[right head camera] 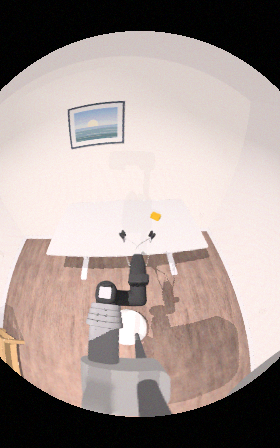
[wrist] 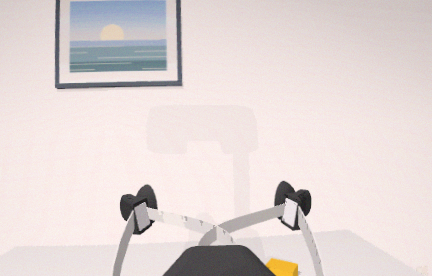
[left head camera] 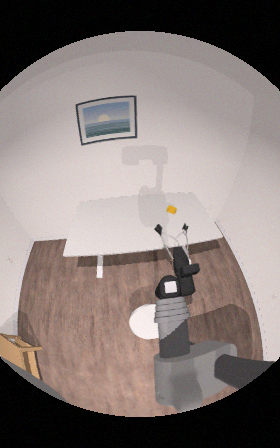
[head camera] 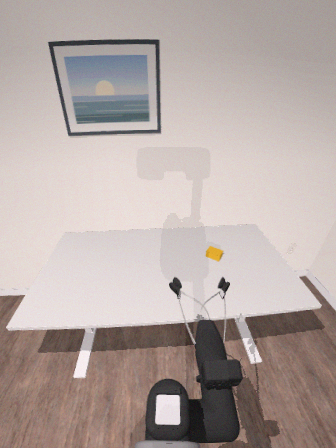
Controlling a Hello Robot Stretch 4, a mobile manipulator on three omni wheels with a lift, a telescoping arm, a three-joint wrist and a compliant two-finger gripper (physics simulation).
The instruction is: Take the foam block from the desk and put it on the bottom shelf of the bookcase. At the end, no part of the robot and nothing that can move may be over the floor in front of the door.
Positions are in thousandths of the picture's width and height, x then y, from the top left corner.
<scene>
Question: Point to a white desk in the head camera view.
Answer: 296, 624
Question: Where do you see a framed picture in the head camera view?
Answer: At 317, 195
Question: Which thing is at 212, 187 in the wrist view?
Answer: A framed picture.
</scene>
